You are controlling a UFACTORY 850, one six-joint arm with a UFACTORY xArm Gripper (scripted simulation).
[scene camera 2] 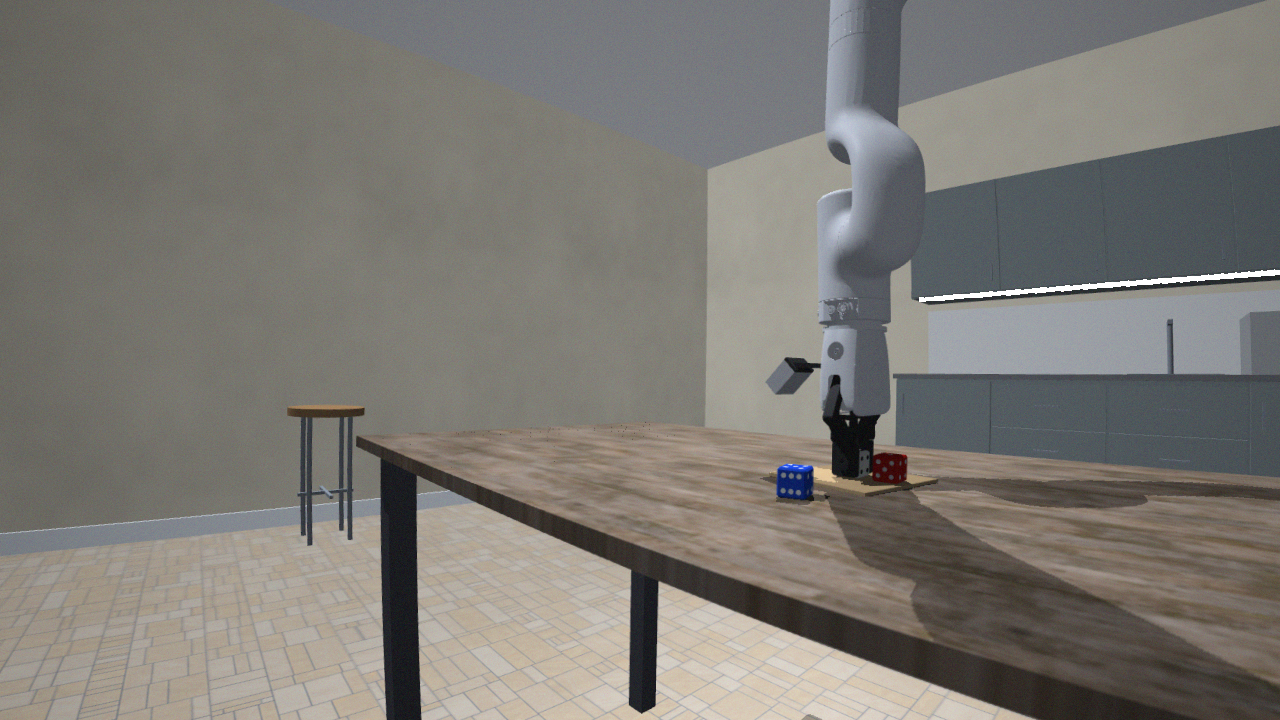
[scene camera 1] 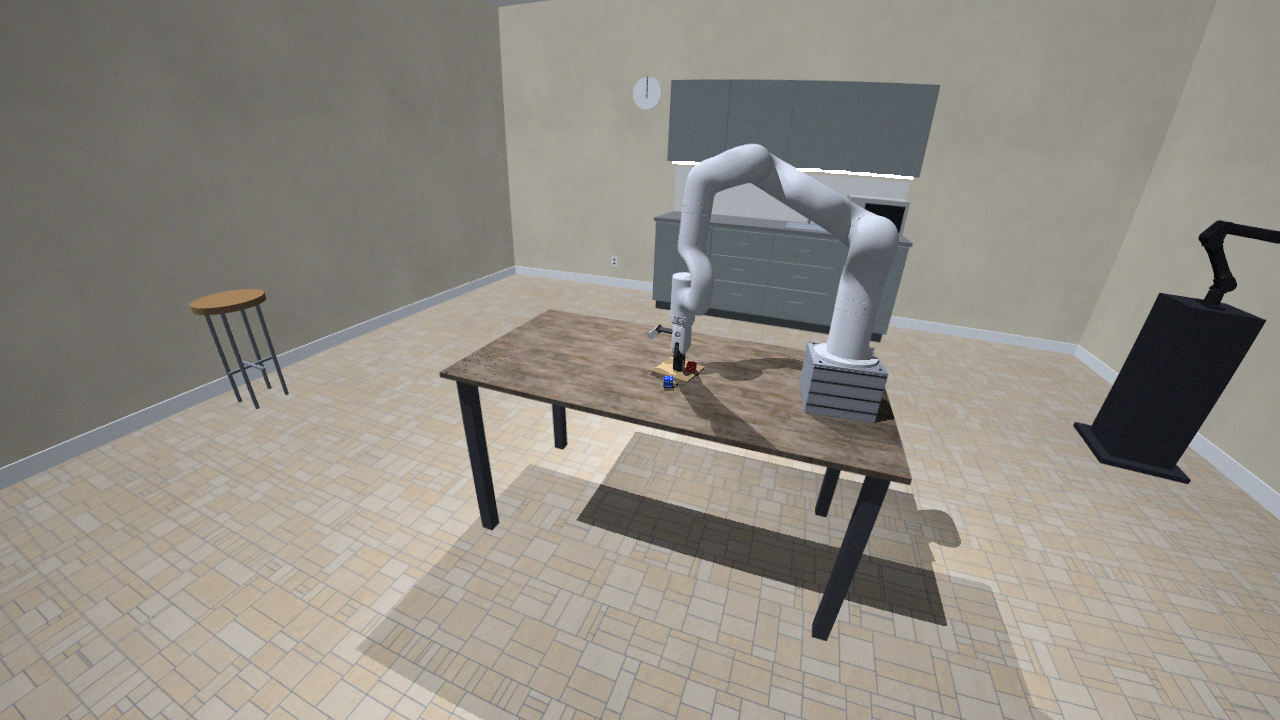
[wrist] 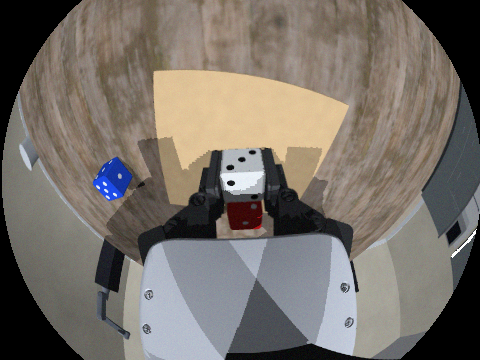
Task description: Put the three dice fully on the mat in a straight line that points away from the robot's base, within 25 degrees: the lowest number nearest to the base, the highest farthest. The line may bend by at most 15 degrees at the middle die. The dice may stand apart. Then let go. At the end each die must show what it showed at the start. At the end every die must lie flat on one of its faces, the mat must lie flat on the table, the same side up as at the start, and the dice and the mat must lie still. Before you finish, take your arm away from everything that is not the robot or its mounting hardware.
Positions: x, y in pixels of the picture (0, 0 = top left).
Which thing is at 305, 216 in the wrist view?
My gripper.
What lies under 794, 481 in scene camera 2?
A blue die.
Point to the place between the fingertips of my gripper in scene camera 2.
852, 474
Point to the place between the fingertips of my gripper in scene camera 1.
678, 367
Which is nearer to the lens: the red die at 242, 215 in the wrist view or the white die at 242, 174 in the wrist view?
The white die.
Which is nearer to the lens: the blue die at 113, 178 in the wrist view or the tan mat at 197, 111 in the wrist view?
The tan mat.
